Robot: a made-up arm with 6 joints.
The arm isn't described. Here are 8 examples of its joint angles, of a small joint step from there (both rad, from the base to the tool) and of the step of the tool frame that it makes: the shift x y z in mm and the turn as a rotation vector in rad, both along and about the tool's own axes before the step.
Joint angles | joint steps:
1: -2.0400 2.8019 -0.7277 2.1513 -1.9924 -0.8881 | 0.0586 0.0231 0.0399 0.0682 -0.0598 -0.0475
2: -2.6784 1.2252 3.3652 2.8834 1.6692 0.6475 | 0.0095 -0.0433 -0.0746 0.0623 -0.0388 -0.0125
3: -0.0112 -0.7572 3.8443 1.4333 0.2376 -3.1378 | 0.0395 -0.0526 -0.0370 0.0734 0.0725 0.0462
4: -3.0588 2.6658 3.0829 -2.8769 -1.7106 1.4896 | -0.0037 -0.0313 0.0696 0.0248 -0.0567 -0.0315
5: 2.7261 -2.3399 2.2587 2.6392 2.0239 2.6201 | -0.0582 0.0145 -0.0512 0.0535 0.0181 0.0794
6: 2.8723 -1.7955 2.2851 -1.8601 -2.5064 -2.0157 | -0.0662 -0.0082 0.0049 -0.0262 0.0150 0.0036
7: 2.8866 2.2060 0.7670 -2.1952 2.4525 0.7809 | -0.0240 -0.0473 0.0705 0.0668 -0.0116 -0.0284
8: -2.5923 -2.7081 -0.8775 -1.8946 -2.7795 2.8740 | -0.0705 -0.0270 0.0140 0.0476 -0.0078 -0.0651
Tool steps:
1: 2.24 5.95 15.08 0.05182 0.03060 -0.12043
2: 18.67 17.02 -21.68 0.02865 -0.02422 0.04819
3: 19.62 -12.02 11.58 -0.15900 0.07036 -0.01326
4: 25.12 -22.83 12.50 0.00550 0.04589 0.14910
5: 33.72 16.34 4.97 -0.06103 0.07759 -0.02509
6: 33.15 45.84 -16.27 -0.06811 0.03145 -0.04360
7: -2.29 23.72 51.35 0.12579 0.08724 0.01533
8: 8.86 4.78 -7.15 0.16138 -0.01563 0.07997
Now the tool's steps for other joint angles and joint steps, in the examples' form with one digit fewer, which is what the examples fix.
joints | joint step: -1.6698 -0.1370 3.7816 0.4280 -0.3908 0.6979 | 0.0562 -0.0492 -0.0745 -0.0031 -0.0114 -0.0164
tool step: 28.0 4.9 -16.8 -0.0064 0.0638 0.0031
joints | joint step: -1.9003 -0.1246 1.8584 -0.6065 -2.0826 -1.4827 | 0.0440 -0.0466 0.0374 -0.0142 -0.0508 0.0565
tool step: -42.1 -10.6 -21.9 -0.1120 0.0259 0.0322
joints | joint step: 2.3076 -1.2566 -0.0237 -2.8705 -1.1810 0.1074 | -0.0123 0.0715 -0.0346 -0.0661 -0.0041 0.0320
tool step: -8.5 -18.2 42.4 0.0076 -0.1046 0.0302
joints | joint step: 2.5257 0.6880 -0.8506 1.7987 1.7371 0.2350 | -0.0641 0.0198 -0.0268 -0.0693 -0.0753 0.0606
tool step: -38.2 14.1 -3.0 -0.0321 0.1007 -0.1159
